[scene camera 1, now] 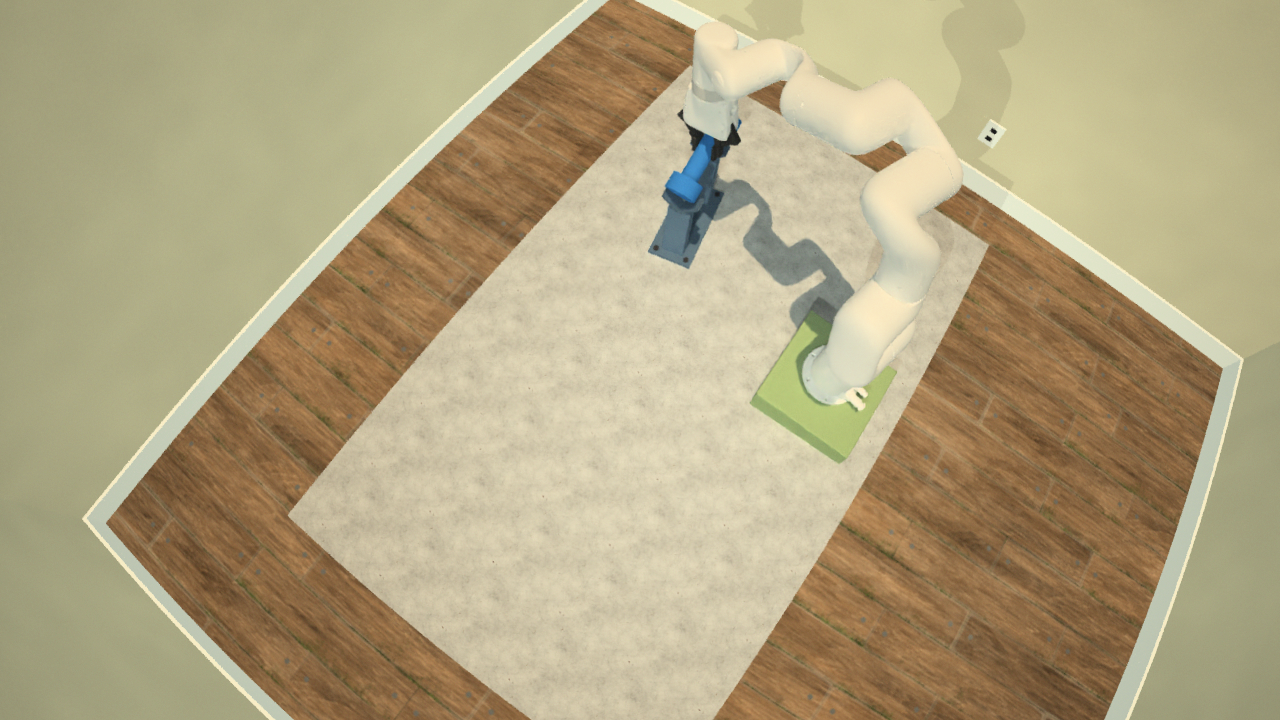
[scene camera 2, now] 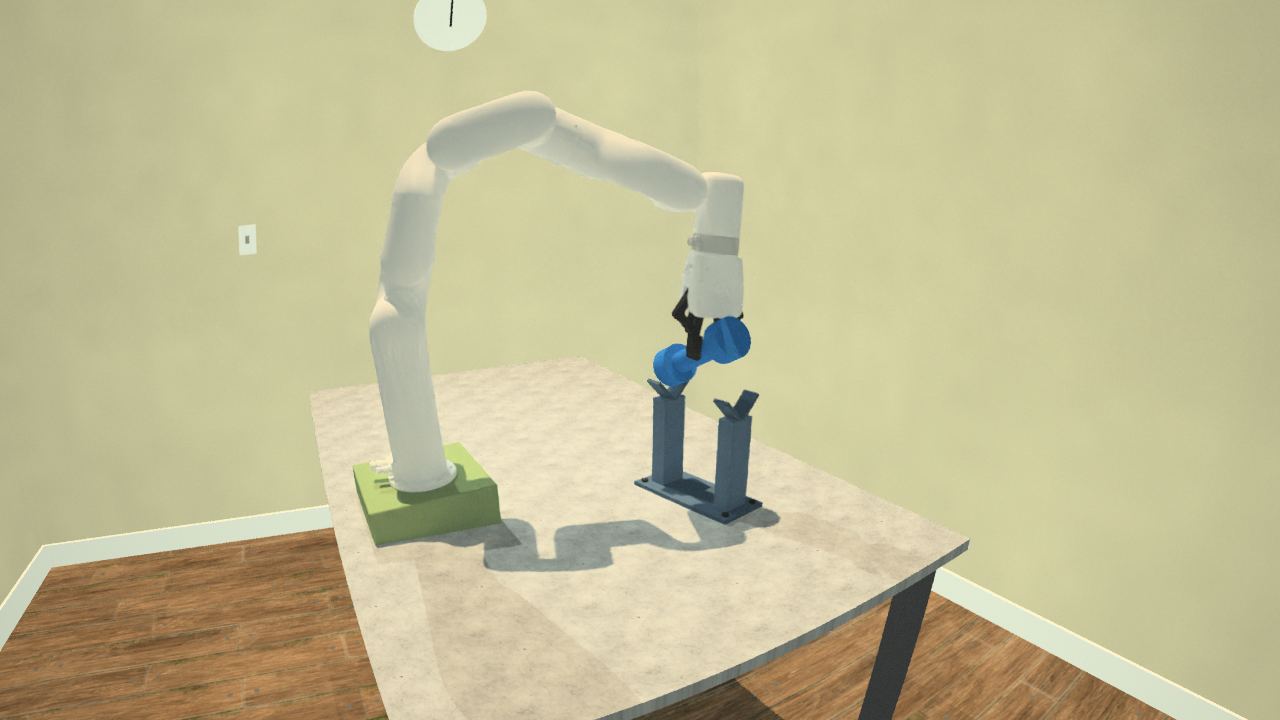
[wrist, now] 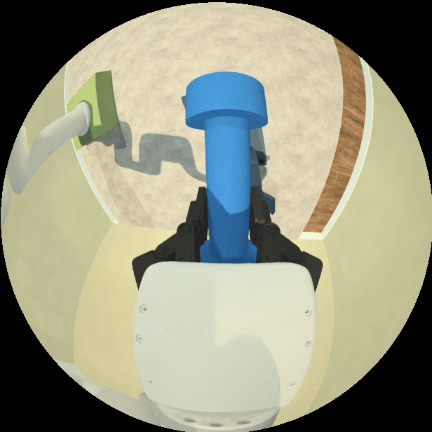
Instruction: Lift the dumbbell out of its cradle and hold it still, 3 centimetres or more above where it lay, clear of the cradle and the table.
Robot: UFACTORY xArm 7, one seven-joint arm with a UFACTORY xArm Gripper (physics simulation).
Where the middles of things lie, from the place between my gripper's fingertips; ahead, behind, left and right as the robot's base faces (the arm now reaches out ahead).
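Scene:
Blue dumbbell [scene camera 2: 728,339]: my gripper is 10 mm to the right of it and 10 mm below it. Cradle [scene camera 2: 724,501]: 10 mm to the left of my hand and 150 mm below it.

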